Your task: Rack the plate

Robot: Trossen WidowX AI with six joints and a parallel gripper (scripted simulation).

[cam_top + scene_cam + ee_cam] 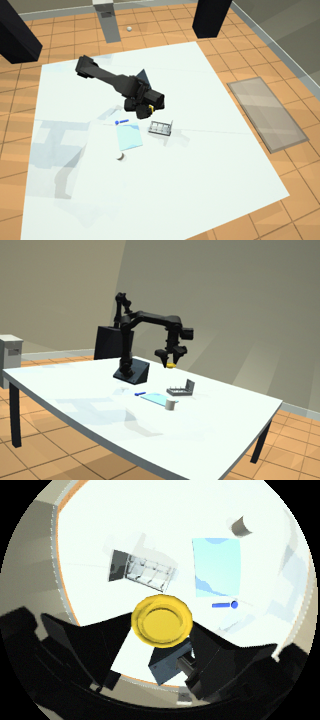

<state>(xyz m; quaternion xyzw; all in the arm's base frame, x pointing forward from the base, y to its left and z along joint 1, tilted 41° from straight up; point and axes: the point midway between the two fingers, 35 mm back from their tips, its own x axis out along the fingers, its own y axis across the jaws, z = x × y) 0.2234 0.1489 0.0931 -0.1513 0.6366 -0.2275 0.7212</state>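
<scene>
Right now my gripper tip is 50 mm short of the dish rack, 60 mm to the right of it and 120 mm above it. Round my gripper tip: blue utensil (30 mm behind, 170 mm to the right, 140 mm below); yellow plate (10 mm above); light blue mat (70 mm ahead, 130 mm to the right, 140 mm below).
</scene>
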